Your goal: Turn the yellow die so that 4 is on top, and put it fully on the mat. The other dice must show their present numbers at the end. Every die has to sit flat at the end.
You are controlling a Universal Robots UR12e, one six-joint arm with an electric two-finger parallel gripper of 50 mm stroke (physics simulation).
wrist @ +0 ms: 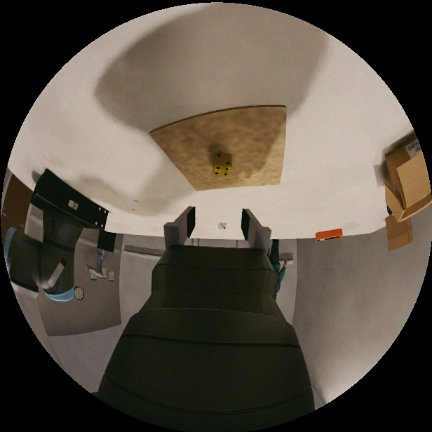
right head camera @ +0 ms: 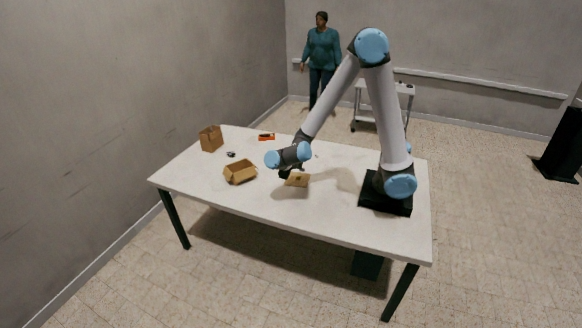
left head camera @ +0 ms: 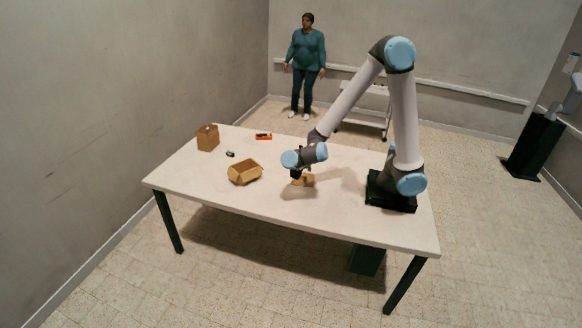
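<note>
The yellow die sits on the tan mat, inside its edges, and looks flat. In the wrist view its top face seems to show 4 and the side facing the camera shows 2. My gripper is open and empty. It is beside the die and apart from it, with the die outside the fingers. A small white die lies on the table beyond the mat; its number is too small to read.
An open cardboard box stands left of the mat. A taller box, a small dark object and an orange tray are farther back. A person stands behind the table.
</note>
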